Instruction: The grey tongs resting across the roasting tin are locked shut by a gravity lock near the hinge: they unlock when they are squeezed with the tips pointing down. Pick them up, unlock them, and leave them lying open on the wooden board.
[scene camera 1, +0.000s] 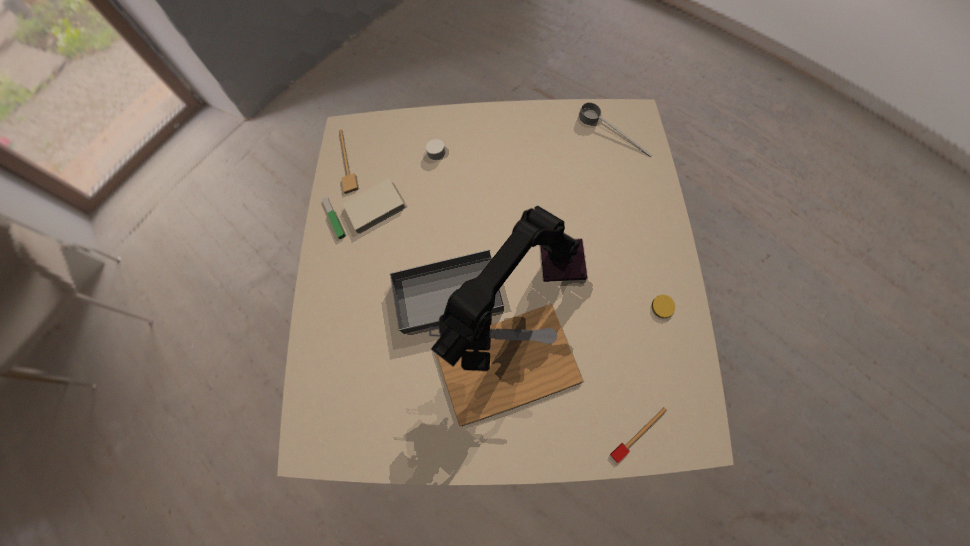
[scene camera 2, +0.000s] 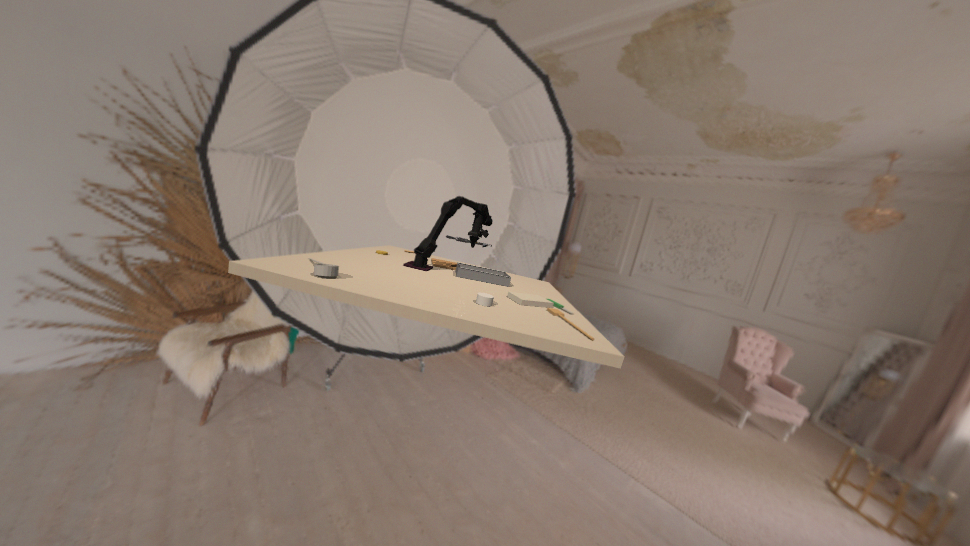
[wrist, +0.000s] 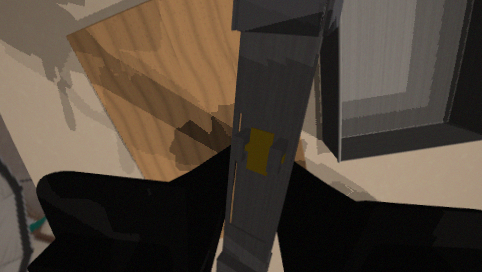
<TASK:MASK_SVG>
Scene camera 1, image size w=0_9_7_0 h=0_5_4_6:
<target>gripper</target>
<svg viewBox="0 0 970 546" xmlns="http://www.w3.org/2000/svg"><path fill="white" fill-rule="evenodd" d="M443 315L439 317L440 336L448 328L441 321ZM492 313L488 326L482 336L467 348L473 351L465 351L461 356L461 368L464 370L487 371L490 369L490 353L478 351L490 349Z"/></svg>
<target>cream block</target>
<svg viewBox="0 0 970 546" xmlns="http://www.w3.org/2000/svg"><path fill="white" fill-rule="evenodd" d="M390 179L343 203L352 222L351 224L357 233L405 207Z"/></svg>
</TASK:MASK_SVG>
